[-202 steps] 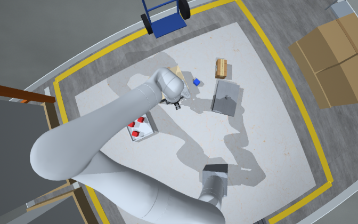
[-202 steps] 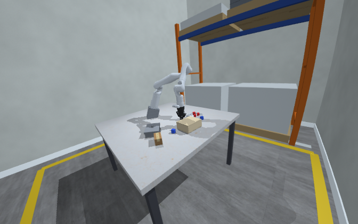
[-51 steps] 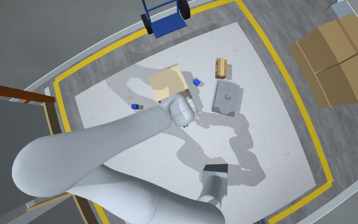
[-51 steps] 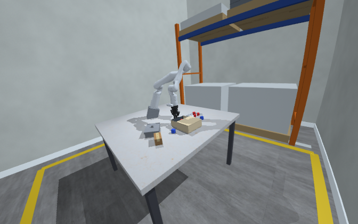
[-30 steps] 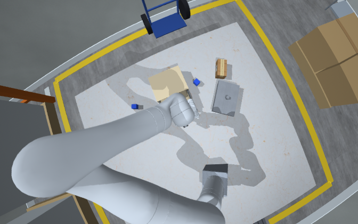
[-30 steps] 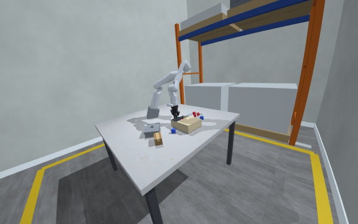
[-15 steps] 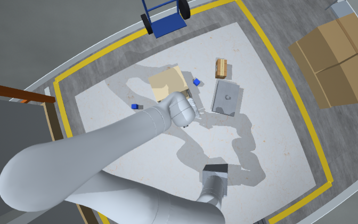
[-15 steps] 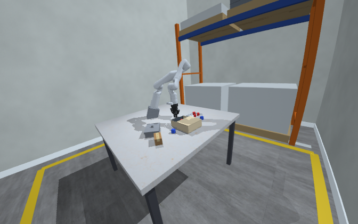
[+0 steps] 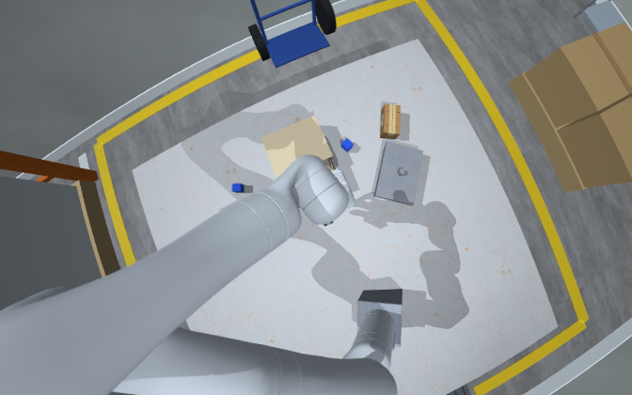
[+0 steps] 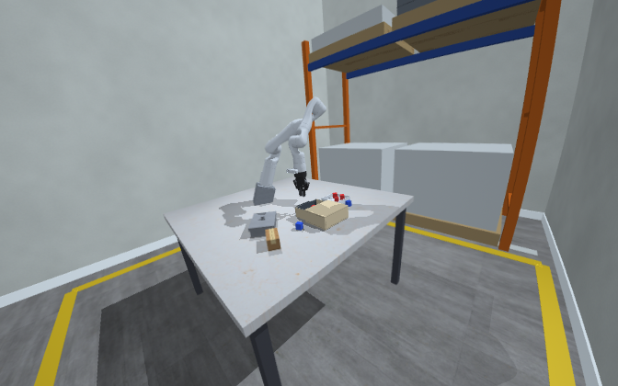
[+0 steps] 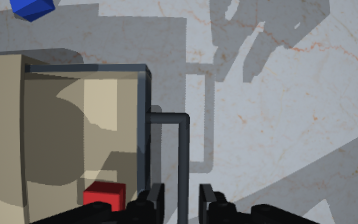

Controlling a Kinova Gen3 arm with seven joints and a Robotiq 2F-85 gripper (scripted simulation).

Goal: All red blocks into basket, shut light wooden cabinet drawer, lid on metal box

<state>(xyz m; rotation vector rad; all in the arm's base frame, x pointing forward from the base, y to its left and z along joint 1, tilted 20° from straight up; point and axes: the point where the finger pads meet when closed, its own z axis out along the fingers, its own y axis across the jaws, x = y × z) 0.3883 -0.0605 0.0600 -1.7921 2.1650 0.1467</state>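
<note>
Right now the drawer is 9 cm below my hand, 8 cm ahead of it and 1 cm to the right of it. Also, from my hand: basket (25 cm to the left, 11 cm below, 8 cm ahead); light wooden cabinet (14 cm ahead, 9 cm below, 2 cm to the right); lid (28 cm to the right, 7 cm below, 5 cm behind).
</note>
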